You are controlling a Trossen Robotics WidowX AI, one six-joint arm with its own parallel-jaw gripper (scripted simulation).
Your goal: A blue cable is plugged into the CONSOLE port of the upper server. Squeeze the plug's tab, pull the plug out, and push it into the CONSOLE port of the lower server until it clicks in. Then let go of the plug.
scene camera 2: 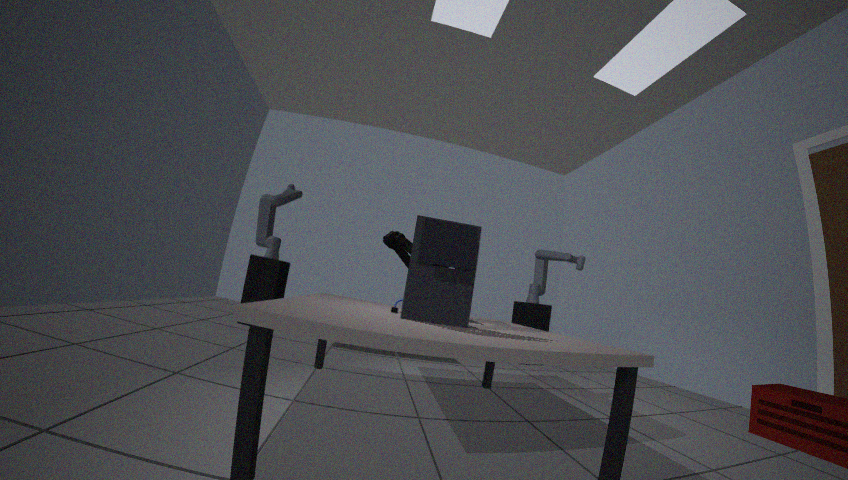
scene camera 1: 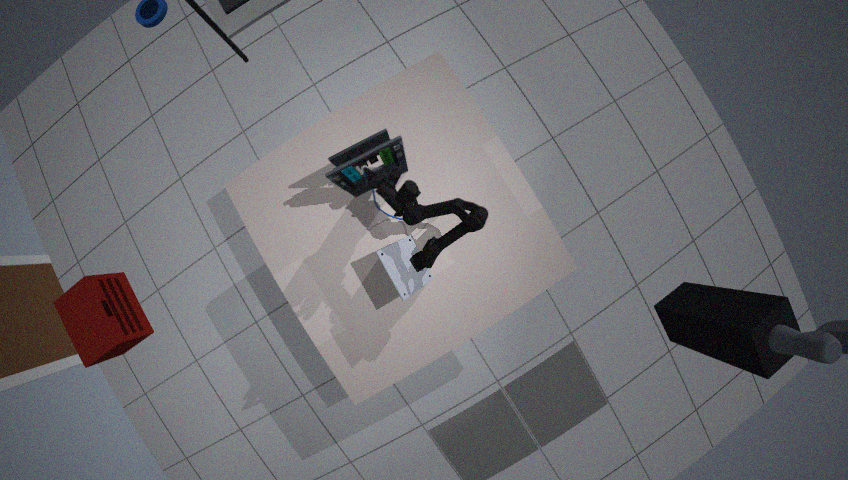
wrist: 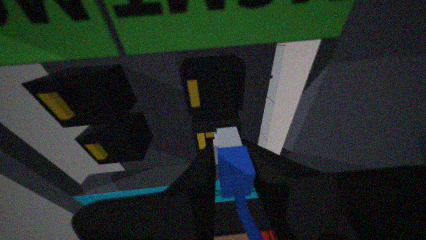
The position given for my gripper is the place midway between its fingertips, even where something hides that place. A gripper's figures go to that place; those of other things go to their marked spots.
Labels:
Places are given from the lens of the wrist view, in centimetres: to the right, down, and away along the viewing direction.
my gripper [wrist: 226, 146]: 1, 2, 11
blue plug [wrist: 235, 167]: 1, 3, 8

